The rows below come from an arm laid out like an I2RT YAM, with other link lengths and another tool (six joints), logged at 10 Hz.
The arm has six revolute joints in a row. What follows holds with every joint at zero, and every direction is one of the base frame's.
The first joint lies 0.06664 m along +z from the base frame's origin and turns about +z.
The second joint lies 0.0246 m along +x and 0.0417 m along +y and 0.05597 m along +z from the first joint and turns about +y.
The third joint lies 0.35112 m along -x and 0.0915 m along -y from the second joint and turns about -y.
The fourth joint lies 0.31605 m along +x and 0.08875 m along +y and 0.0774 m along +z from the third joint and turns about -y.
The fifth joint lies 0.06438 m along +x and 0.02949 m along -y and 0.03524 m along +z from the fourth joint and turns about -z.
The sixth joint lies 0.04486 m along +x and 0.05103 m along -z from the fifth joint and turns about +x.
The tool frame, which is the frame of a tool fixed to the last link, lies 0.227 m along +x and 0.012 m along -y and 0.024 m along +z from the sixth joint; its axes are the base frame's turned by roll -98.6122, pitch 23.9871 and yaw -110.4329 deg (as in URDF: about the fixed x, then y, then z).
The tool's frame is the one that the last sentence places.
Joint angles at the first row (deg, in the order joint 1, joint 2, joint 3, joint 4, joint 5, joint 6):
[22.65, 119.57, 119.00, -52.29, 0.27, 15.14]
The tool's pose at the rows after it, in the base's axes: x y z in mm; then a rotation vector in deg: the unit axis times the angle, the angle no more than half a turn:
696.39 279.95 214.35 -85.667 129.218 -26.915
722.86 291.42 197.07 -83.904 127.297 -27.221
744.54 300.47 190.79 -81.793 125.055 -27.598
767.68 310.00 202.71 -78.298 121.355 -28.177
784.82 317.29 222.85 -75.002 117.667 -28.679
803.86 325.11 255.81 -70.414 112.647 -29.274
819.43 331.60 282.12 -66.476 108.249 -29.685
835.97 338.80 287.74 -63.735 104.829 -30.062
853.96 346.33 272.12 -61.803 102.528 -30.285
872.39 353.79 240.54 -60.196 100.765 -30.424
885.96 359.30 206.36 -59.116 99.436 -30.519
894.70 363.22 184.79 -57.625 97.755 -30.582
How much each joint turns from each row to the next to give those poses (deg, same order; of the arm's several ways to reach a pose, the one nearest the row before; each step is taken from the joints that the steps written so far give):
[-0.02, 3.32, -0.02, 5.16, -0.02, 0.04]
[0.02, 2.97, -0.02, 5.55, -0.02, 0.00]
[0.01, 1.95, -0.07, 5.02, 0.00, 0.00]
[-0.01, 1.03, 0.00, 6.01, 0.02, 0.02]
[0.00, 0.26, 0.00, 5.12, -0.02, -0.04]
[0.00, 0.02, -0.02, 6.71, 0.02, 0.02]
[0.00, 0.46, 0.00, 6.25, 0.00, 0.02]
[0.00, 1.90, 0.04, 6.17, -0.04, -0.17]
[0.00, 3.28, 0.03, 6.20, 0.00, -0.07]
[0.00, 4.41, -0.03, 6.78, 0.04, 0.02]
[-0.02, 4.22, 0.00, 5.90, -0.04, -0.04]
[0.02, 3.22, -0.06, 5.48, 0.02, 0.04]

